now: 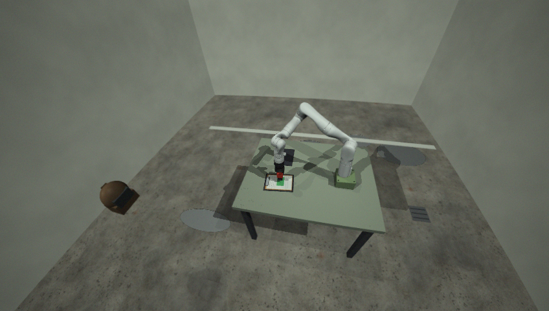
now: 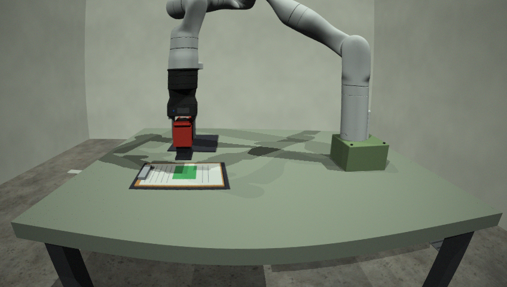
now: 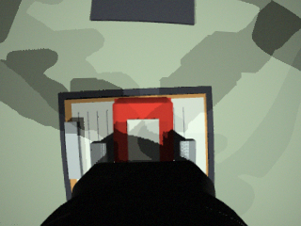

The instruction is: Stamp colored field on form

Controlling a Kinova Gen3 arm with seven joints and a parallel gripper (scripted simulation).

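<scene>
My gripper is now 3 cm short of the clipboard, 2 cm to the right of it and 11 cm above it. From my hand the other things lie so: red stamp 2 cm below; then dark mat 3 cm behind, 29 cm to the right, 11 cm below.
</scene>
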